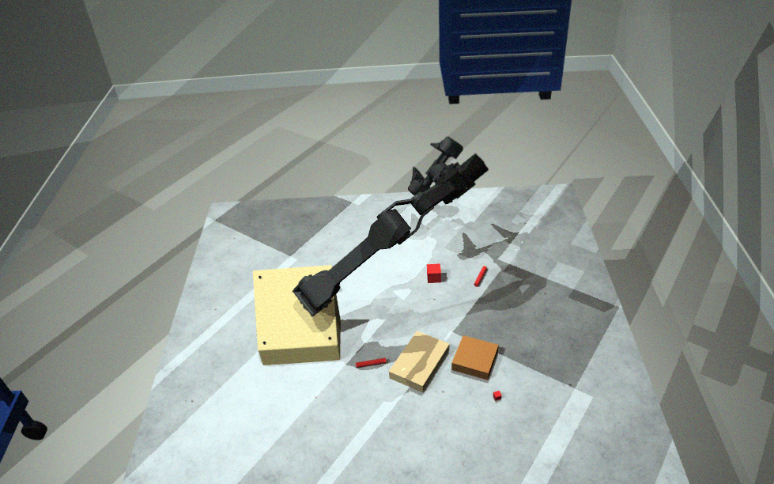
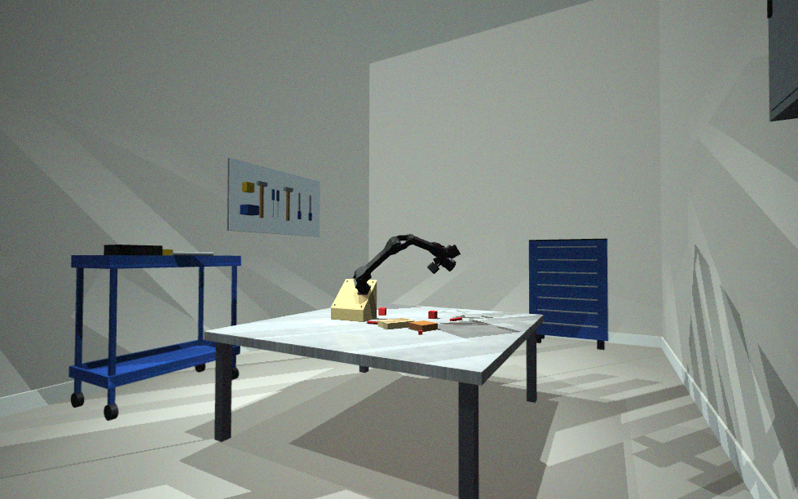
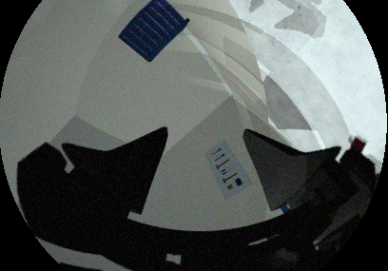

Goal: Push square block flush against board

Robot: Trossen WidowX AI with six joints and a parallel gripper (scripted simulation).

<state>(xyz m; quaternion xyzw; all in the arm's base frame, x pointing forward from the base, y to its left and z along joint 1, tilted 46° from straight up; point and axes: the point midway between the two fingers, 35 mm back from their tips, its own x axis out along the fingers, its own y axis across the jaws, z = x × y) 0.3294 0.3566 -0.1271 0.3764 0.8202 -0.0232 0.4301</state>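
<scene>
My gripper tip is 490 mm to the left of the board, 310 mm above it and 60 mm past it. Also, from my gripper tip: small red bit (620 mm to the right, 320 mm below, 130 mm ahead); then square block (500 mm to the right, 310 mm below, 90 mm ahead).
</scene>
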